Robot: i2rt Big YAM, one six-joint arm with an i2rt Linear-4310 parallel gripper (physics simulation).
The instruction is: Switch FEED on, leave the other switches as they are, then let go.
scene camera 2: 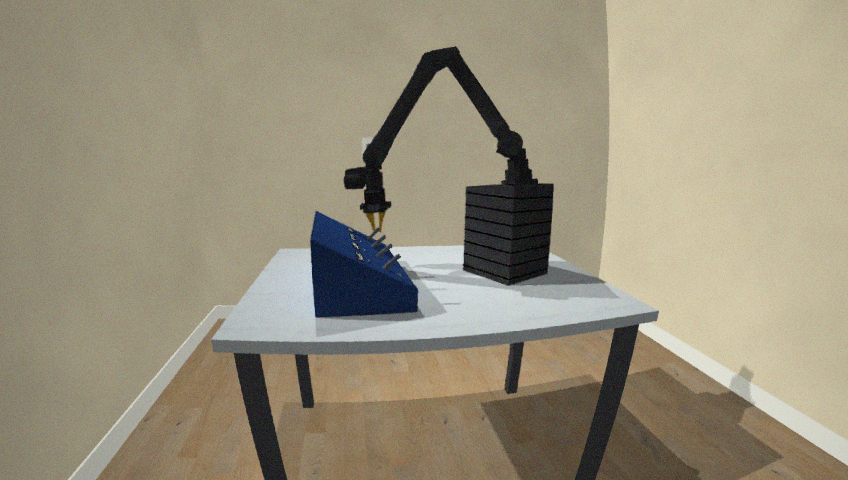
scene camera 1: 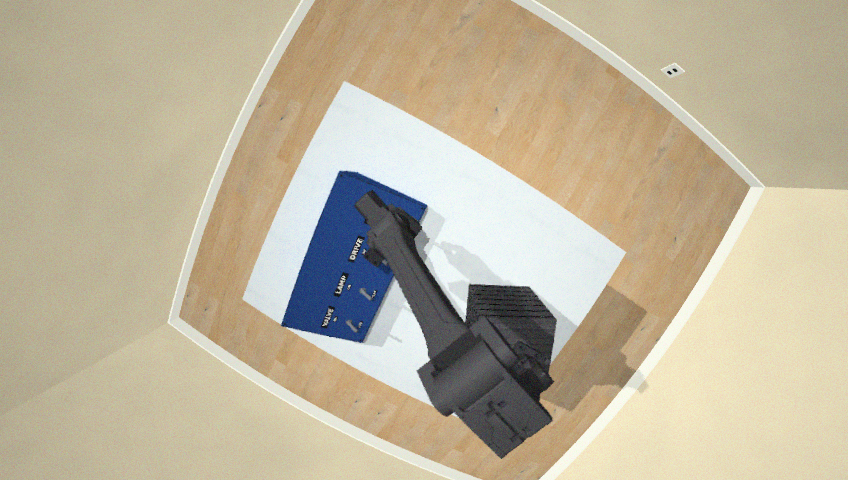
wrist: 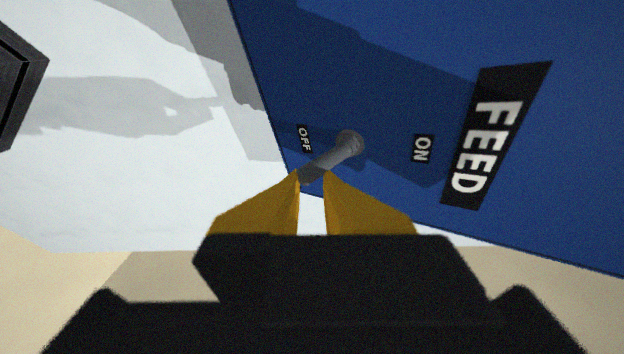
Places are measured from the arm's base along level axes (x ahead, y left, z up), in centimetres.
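Pixels of known places: gripper, fingertip midpoint: (scene camera 2: 377,232) (wrist: 311,176); arm's base at its link origin: (scene camera 2: 519,184) (scene camera 1: 518,365).
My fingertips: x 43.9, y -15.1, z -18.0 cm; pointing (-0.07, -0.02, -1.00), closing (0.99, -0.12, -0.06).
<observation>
For each thing: its top centre in the pictures, then the offset to it from my fingertips. "pt": a spot on its surface instead. Level surfaces: height alone.
- FEED switch lever at its top centre: (wrist: 326,179) (scene camera 2: 374,227) dx +1.2, dy +1.2, dz +1.9 cm
- label at a spot on its surface: (wrist: 423,148) pt dx +7.0, dy +1.7, dz +0.2 cm
- LAMP lever at its top centre: (scene camera 1: 365,297) dx -0.9, dy +25.1, dz +1.7 cm
- VALVE lever at its top centre: (scene camera 1: 351,329) dx -1.8, dy +37.1, dz +1.7 cm
- white table at its surface level: dz -11.4 cm
The blue switch panel (scene camera 1: 321,249) (scene camera 2: 357,288) (wrist: 560,240) stands on the table. The FEED switch lever (wrist: 336,154) (scene camera 2: 374,234) is a grey rod; in the wrist view it leans to the OFF side, away from the ON label (wrist: 423,148). My gripper (wrist: 311,176) (scene camera 2: 378,230) has its yellow fingertips closed on either side of the lever's outer end. In scene camera 1 the fingers and the FEED lever are hidden by the arm. The LAMP lever (scene camera 1: 365,293) and VALVE lever (scene camera 1: 352,325) show there; the DRIVE lever is mostly hidden.
The other levers stand in a row beside FEED, nearer scene camera 2, with the VALVE lever (scene camera 2: 392,261) nearest. The black ribbed pedestal (scene camera 2: 510,234) (scene camera 1: 505,303) (wrist: 20,90) carries the arm's base on the white table (scene camera 1: 476,196) (scene camera 2: 535,315).
</observation>
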